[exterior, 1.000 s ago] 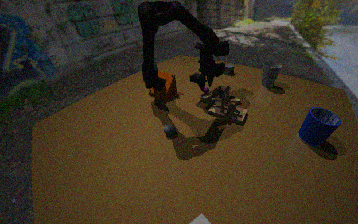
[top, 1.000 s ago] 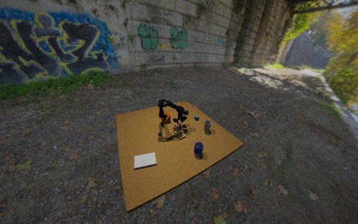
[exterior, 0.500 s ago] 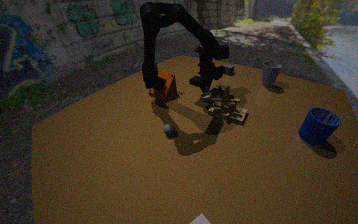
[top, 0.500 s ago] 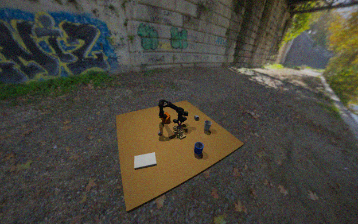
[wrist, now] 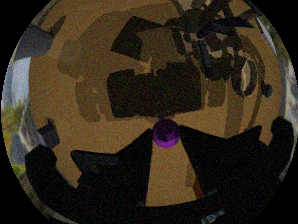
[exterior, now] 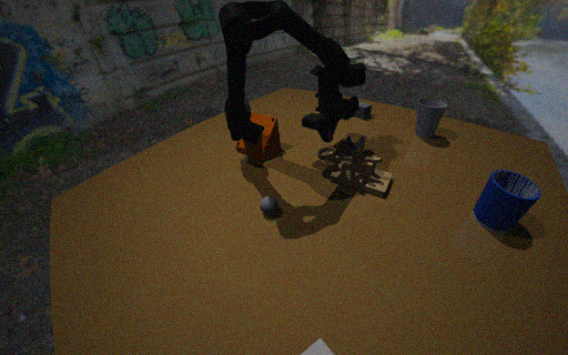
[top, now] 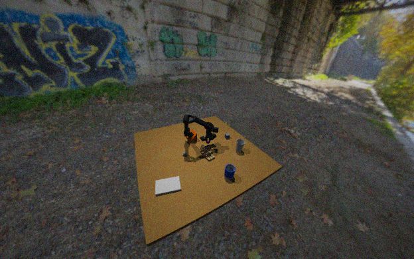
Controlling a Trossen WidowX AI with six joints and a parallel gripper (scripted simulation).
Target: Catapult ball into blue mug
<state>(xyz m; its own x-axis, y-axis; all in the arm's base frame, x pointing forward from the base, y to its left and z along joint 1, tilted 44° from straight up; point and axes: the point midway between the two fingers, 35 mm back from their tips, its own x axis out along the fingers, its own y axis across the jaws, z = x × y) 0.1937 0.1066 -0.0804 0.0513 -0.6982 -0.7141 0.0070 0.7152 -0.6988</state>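
Now: gripper tip 12 cm short of the wooden catapult, 8 cm to the left of it and 2 cm below it. The rest, counted from my gripper tip: small cube 2 cm behind, 30 cm to the left, 1 cm below; grey ball 4 cm ahead, 31 cm to the right, 1 cm below; purple ball 1 cm above.
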